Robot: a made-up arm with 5 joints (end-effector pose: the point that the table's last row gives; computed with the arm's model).
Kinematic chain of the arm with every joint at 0, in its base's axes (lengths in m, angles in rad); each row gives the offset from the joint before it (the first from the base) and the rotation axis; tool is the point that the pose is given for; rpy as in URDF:
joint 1: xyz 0 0 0.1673 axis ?
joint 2: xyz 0 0 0 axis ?
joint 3: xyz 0.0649 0 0.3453 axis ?
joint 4: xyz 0.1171 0 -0.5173 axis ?
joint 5: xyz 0.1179 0 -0.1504 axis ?
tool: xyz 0 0 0 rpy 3.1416 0 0
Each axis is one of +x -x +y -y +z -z.
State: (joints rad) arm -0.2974 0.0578 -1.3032 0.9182 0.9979
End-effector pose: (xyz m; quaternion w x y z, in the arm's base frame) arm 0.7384 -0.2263 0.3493 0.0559 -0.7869 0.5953 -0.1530
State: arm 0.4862 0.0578 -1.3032 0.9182 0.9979
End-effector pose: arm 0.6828 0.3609 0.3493 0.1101 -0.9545 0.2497 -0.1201
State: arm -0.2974 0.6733 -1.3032 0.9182 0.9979
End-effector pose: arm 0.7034 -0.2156 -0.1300 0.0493 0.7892 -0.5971 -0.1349
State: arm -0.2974 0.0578 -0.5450 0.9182 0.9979
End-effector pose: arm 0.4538 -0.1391 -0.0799 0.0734 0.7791 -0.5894 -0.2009
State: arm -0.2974 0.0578 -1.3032 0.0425 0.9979
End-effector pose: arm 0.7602 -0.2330 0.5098 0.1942 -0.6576 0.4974 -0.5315
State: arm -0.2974 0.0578 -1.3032 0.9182 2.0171
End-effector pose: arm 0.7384 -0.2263 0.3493 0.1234 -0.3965 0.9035 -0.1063
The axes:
joint 1: +z
joint 2: +y
joint 3: +y
joint 4: +y
joint 5: -z

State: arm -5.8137 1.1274 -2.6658 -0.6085 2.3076
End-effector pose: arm 0.8227 0.4174 0.5379 0.8643 -0.2894 0.3793 -0.1593
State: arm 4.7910 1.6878 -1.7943 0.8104 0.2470
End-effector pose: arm 0.0392 -0.4978 -0.6303 0.2010 -0.6056 0.7172 0.2800
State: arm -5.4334 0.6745 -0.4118 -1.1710 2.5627
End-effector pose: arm 0.2879 0.3276 -0.1331 0.4347 -0.5887 0.6789 0.0592
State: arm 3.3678 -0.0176 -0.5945 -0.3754 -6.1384
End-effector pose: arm -0.6260 -0.1441 0.1732 0.4658 0.0358 -0.8798 0.0874
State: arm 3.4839 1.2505 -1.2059 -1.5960 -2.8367
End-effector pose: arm -0.5602 -0.1996 -0.1926 0.2227 0.7138 0.0134 -0.6639
